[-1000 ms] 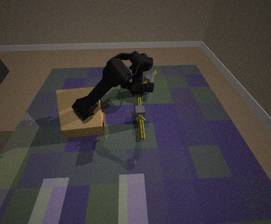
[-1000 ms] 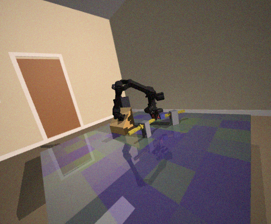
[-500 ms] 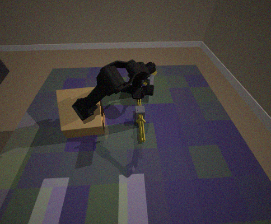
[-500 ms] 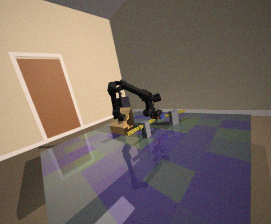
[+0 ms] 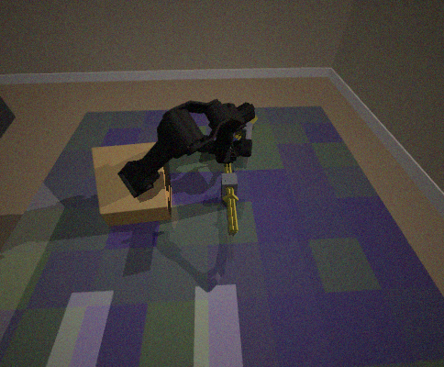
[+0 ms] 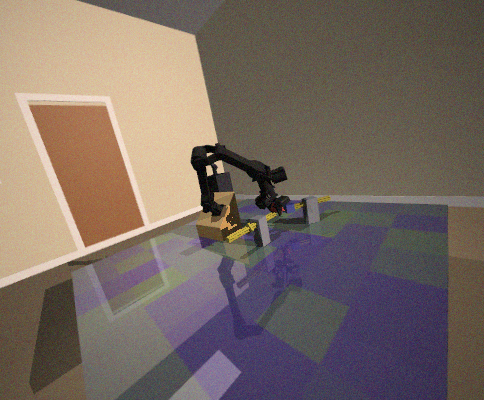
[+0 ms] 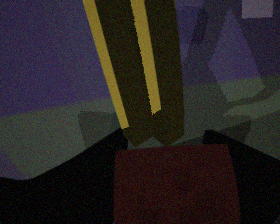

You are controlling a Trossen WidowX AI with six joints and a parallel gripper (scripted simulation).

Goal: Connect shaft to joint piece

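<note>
My gripper tip is 10 mm to the right of the dark red joint piece and 30 mm below it.
</note>
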